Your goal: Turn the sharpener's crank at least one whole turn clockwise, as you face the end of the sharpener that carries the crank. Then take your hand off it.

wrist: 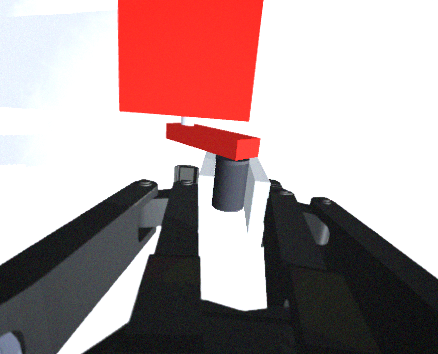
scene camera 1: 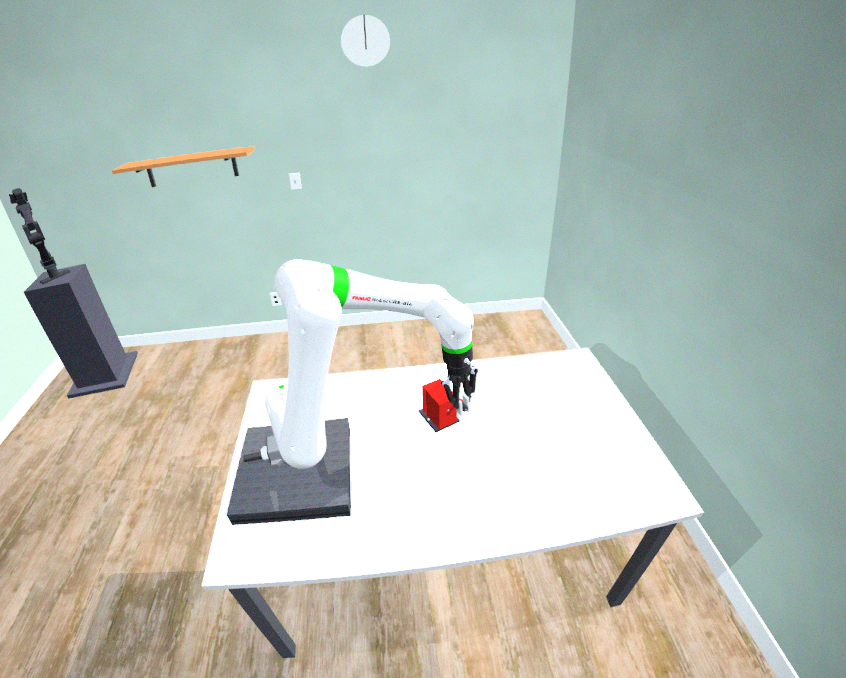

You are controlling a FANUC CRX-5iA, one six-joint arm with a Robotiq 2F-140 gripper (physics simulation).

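Places are measured from the arm's base along level axes (x ahead, y left, z up), in centimetres.
Where they show: gripper, fingertip midpoint: (wrist: 229,170) (scene camera 1: 463,412).
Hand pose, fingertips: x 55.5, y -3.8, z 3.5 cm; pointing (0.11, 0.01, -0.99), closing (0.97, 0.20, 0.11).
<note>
Things, the pixels of their top centre, and the offset from my fingertips. "*": a spot on its surface instead. Level surfaces: height alone.
- red sharpener at a spot on its surface: (wrist: 190,60) * dx -4.7, dy +6.3, dz +3.7 cm
- short pale shaft at its top centre: (wrist: 187,119) dx -4.1, dy +2.7, dz -0.4 cm
- dark round handle at a spot on its surface: (wrist: 230,186) * dx -0.4, dy +0.0, dz +3.9 cm
- white table at its surface level: dz -9.1 cm
The red sharpener (scene camera 1: 439,406) (wrist: 190,60) stands upright on its thin dark base on the table. Its crank has a red arm (wrist: 212,140) that runs from a short pale shaft (wrist: 187,121), rightward and toward the camera in the wrist view. A dark round handle (wrist: 230,186) sticks out from the arm's near end. My gripper (scene camera 1: 462,406) (wrist: 229,170) is shut on this handle, with a pale finger pad on each side of it. In the scene view the gripper points down at the sharpener's right side, and its fingers largely hide the crank.
The white table (scene camera 1: 536,459) carries the arm's dark base plate (scene camera 1: 317,494) at its left. The robot arm (scene camera 1: 307,367) reaches over the table from there. A dark pedestal (scene camera 1: 77,331) with a small black arm stands off the table at the far left.
</note>
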